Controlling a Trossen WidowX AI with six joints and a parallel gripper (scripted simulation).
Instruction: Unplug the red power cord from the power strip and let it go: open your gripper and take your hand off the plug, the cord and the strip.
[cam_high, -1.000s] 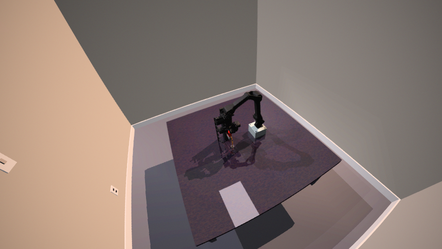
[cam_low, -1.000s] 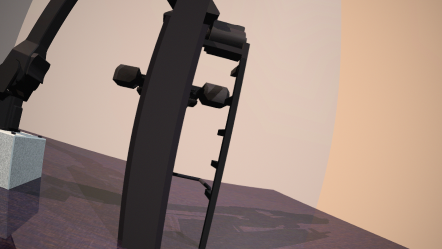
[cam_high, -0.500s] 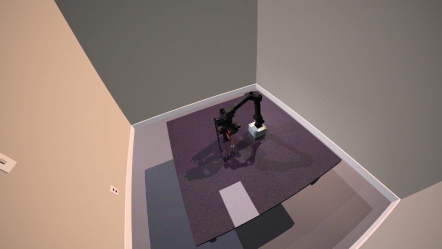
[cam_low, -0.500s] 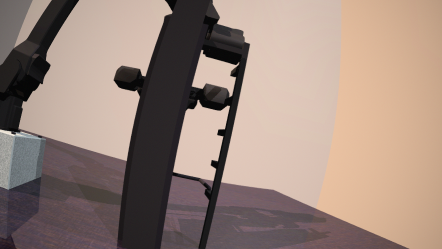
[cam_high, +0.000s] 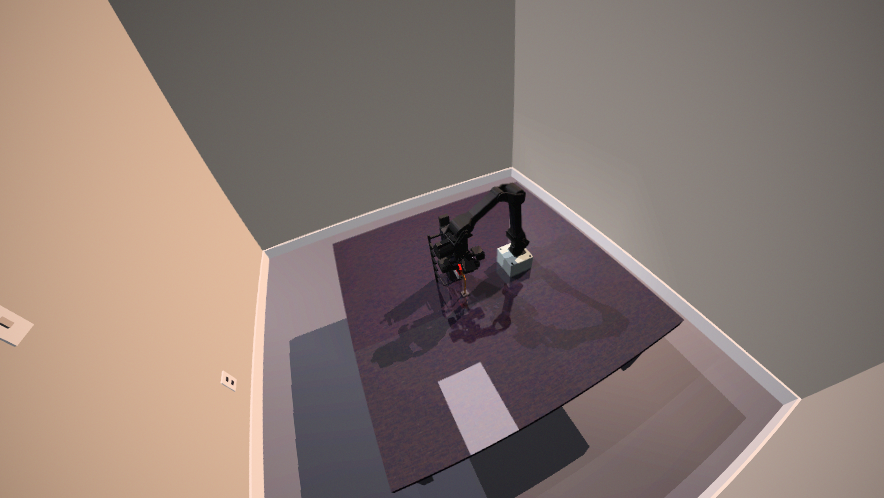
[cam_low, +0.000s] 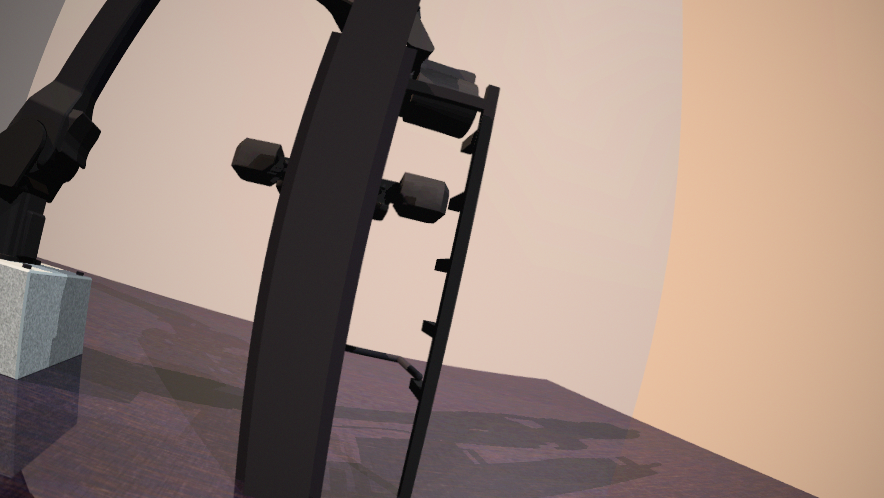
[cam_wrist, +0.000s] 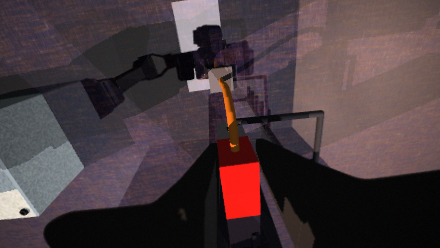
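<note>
The red plug is 50 mm to the right of my gripper tip.
</note>
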